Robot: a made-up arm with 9 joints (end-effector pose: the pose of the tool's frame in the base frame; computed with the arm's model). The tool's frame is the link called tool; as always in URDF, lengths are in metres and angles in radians. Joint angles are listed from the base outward.
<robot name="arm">
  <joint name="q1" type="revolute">
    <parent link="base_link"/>
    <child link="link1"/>
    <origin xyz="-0.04 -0.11 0.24" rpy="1.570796 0 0"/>
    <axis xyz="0 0 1"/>
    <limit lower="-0.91" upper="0.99" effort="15" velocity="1.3"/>
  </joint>
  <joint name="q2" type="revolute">
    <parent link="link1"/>
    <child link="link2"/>
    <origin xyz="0.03 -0.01 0" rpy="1.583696 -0.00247 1.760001"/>
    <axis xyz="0 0 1"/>
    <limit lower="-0.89" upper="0.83" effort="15" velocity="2.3"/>
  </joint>
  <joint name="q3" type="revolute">
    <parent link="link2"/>
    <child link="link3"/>
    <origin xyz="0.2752 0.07 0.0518" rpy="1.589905 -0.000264 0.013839"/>
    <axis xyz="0 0 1"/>
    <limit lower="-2.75" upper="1.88" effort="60" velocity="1.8"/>
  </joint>
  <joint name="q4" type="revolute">
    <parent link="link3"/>
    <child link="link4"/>
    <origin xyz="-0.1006 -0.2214 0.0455" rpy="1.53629 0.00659 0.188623"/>
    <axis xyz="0 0 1"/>
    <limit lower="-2.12" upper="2.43" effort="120" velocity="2.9"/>
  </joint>
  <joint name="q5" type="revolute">
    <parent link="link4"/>
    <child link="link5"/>
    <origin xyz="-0.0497 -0.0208 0" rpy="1.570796 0 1.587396"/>
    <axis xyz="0 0 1"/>
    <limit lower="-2.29" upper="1.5" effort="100" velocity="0.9"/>
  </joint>
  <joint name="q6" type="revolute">
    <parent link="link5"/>
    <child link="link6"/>
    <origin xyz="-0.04 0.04 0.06" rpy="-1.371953 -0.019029 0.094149"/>
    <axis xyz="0 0 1"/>
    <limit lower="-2.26" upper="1.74" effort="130" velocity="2.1"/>
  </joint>
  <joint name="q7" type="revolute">
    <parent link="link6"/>
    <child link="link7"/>
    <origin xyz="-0.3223 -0.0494 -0.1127" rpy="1.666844 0 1.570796"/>
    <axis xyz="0 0 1"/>
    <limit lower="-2.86" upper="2.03" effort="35" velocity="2"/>
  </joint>
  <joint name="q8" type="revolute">
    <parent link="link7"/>
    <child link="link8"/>
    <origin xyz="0.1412 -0.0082 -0.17" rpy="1.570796 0 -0.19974"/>
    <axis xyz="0 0 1"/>
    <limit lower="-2.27" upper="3.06" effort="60" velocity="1"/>
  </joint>
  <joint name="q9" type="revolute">
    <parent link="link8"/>
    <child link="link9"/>
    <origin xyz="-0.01 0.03 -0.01" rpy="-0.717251 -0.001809 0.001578"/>
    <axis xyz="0 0 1"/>
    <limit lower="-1.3" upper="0.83" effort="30" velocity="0.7"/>
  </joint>
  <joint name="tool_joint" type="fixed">
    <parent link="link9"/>
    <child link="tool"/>
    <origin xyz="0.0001 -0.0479 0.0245" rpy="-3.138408 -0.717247 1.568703"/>
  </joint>
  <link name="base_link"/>
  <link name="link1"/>
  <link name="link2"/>
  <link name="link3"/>
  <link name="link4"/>
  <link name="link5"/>
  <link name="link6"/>
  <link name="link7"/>
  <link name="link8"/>
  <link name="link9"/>
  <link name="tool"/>
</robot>
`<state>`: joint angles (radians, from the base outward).
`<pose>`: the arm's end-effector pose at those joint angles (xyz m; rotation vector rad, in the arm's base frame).
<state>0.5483 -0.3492 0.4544 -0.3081 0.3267 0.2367 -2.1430 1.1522 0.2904</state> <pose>-0.0909 -0.4966 0.5781 0.0562 2.3869 -0.3647</pose>
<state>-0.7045 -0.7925 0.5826 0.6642 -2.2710 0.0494 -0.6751 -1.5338 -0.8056</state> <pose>-0.3936 0.3104 0.8686 0.2053 -2.0175 0.1579</pose>
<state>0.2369 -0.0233 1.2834 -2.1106 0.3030 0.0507 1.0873 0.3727 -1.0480</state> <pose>-0.5767 0.0864 0.2140 0.1600 -0.9893 0.1103</pose>
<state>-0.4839 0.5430 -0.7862 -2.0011 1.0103 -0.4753 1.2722 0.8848 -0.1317</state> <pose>0.4106 0.1062 0.3583 -1.7459 2.4485 -0.4982</pose>
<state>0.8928 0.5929 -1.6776 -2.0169 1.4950 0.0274 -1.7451 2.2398 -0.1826</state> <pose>-0.3205 -0.6295 0.5294 -0.7101 -1.7208 -0.5428</pose>
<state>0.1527 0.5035 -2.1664 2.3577 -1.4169 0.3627 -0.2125 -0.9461 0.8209</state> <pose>0.3244 0.2861 0.1441 -0.5609 1.5543 -2.0029</pose>
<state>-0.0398 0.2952 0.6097 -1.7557 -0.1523 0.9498 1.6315 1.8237 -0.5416</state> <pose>-0.4904 -0.5065 0.0785 0.7688 0.6292 0.1818</pose>
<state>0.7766 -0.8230 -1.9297 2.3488 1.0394 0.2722 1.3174 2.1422 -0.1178</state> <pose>-0.1727 0.4491 0.3784 1.7508 0.8509 2.2168</pose>
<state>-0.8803 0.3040 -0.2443 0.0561 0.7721 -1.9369 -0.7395 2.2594 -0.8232</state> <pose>-0.4244 0.1205 0.0742 0.2257 0.3008 -1.7925</pose>
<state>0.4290 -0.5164 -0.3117 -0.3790 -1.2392 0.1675 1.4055 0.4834 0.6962</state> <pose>-0.5782 -0.2561 0.0139 0.3029 -0.7617 -0.5158</pose>
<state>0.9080 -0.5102 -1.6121 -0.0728 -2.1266 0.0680 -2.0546 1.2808 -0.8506</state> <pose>0.3798 -0.2675 -0.0012 0.5722 -0.7519 2.0698</pose>
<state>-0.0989 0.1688 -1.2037 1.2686 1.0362 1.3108 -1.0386 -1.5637 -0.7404</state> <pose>0.2092 0.2503 0.5601 0.0636 -0.4676 0.5252</pose>
